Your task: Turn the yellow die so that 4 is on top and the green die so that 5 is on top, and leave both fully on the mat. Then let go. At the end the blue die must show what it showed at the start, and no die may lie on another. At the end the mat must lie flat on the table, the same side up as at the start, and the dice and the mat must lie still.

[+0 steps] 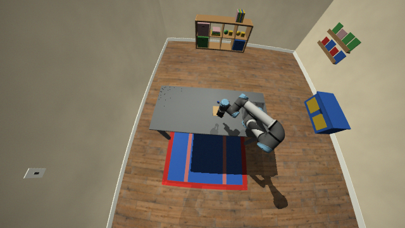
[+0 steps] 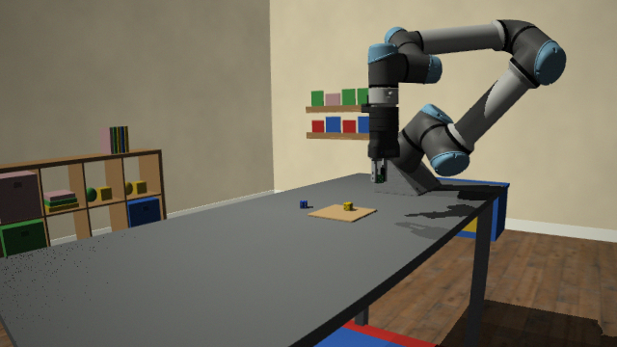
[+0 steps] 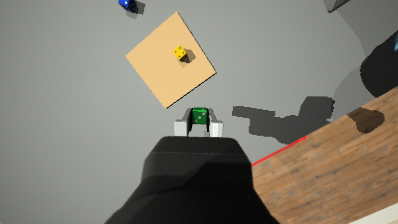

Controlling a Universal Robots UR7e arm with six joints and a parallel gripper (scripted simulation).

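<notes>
Right now the yellow die is 3 cm behind my hand, 11 cm to the right of it and 10 cm below it. From my hand the other things lie so: tan mat 11 cm to the right, 11 cm below; blue die 1 cm behind, 24 cm to the right, 10 cm below; green die 1 cm below.
</notes>
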